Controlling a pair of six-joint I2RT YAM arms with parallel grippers.
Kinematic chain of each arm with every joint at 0, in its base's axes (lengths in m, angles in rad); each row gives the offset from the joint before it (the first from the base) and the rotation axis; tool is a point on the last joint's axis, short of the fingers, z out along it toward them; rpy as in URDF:
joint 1: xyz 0 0 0.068 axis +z
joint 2: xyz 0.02 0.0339 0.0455 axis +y
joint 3: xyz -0.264 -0.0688 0 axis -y
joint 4: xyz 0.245 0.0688 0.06 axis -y
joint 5: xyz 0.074 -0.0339 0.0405 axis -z
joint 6: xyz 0.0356 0 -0.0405 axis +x
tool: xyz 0 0 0 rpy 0 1.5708 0
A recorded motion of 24 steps. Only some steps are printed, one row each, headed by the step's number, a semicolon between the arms.
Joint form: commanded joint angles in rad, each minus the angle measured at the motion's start. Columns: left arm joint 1, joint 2, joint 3, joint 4, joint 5, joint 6; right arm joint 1, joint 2, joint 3, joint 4, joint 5, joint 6.
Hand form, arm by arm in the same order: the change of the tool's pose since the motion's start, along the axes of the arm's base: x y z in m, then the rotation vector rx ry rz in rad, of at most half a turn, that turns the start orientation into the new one. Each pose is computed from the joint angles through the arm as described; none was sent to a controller.
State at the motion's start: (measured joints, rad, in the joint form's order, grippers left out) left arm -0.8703 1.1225 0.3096 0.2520 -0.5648 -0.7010; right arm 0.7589 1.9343 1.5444 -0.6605 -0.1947 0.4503
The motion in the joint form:
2: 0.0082 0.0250 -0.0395 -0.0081 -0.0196 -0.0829; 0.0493 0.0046 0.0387 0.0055 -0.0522 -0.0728
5: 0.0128 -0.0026 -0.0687 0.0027 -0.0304 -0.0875; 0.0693 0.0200 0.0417 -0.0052 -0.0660 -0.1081
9: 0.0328 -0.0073 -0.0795 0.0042 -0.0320 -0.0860; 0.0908 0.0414 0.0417 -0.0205 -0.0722 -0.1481
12: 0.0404 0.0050 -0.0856 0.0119 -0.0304 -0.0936; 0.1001 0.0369 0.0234 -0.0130 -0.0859 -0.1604
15: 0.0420 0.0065 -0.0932 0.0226 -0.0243 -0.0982; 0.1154 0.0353 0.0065 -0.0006 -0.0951 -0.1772
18: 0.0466 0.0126 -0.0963 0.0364 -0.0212 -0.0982; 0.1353 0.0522 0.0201 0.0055 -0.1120 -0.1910
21: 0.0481 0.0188 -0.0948 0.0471 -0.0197 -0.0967; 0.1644 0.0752 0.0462 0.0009 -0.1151 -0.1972
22: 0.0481 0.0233 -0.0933 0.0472 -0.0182 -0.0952; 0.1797 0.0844 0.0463 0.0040 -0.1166 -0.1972
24: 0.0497 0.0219 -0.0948 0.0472 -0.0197 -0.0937; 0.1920 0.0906 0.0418 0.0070 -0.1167 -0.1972
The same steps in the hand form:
2: -0.0035 0.0075 -0.0166 -0.0092 0.0533 0.0635; -0.0121 0.0198 0.0107 0.0450 -0.0336 0.1371
5: -0.0068 0.0133 -0.0191 -0.0167 0.0433 0.0789; -0.0179 0.0266 0.0049 0.0318 -0.0260 0.1935
9: -0.0057 0.0179 -0.0213 -0.0117 0.0450 0.0996; -0.0244 0.0334 -0.0046 0.0047 -0.0150 0.2518
12: -0.0052 0.0193 -0.0245 -0.0108 0.0537 0.1097; -0.0293 0.0345 -0.0078 0.0077 -0.0084 0.2780
15: -0.0057 0.0201 -0.0260 -0.0182 0.0563 0.1085; -0.0354 0.0378 -0.0115 0.0094 -0.0094 0.3119
18: -0.0050 0.0204 -0.0268 -0.0230 0.0547 0.1104; -0.0399 0.0465 -0.0138 0.0207 -0.0085 0.3513
21: -0.0040 0.0198 -0.0265 -0.0269 0.0513 0.1098; -0.0466 0.0583 -0.0155 0.0210 -0.0085 0.3871
22: -0.0038 0.0194 -0.0269 -0.0239 0.0536 0.1080; -0.0513 0.0632 -0.0191 0.0181 -0.0030 0.4031
24: -0.0038 0.0200 -0.0271 -0.0220 0.0528 0.1101; -0.0556 0.0663 -0.0229 0.0129 0.0029 0.4154

